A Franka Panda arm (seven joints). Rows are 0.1 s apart.
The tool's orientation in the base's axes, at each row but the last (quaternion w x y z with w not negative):
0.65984, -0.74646, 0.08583, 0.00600
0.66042, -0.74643, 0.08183, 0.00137
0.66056, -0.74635, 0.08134, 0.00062
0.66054, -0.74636, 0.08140, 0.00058
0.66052, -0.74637, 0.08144, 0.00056
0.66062, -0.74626, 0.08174, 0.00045
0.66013, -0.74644, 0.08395, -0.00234
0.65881, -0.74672, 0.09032, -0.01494
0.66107, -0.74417, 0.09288, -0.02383
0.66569, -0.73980, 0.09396, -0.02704
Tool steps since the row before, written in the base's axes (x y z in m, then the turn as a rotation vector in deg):
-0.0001, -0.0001, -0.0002, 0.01, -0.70, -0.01
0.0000, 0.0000, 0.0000, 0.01, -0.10, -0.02
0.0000, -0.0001, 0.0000, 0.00, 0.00, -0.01
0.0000, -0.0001, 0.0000, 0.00, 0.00, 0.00
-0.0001, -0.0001, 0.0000, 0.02, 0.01, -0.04
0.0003, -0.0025, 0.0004, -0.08, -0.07, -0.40
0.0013, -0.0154, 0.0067, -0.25, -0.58, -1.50
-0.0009, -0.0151, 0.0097, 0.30, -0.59, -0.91
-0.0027, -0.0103, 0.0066, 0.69, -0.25, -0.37
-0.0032, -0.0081, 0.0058, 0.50, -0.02, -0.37
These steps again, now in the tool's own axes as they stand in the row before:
-0.0001, 0.0002, -0.0001, 0.10, 0.09, -0.69
0.0000, 0.0000, 0.0000, 0.02, 0.03, -0.09
0.0000, 0.0000, -0.0001, 0.00, 0.01, 0.00
0.0000, 0.0000, -0.0001, 0.00, 0.00, 0.00
-0.0001, 0.0000, -0.0001, 0.02, 0.04, 0.02
0.0006, -0.0001, -0.0025, -0.03, 0.41, -0.03
0.0025, -0.0050, -0.0159, -0.01, 1.58, -0.41
0.0005, -0.0077, -0.0162, 0.47, 0.93, -0.42
-0.0015, -0.0051, -0.0113, 0.75, 0.32, -0.09
-0.0022, -0.0046, -0.0091, 0.53, 0.32, 0.10

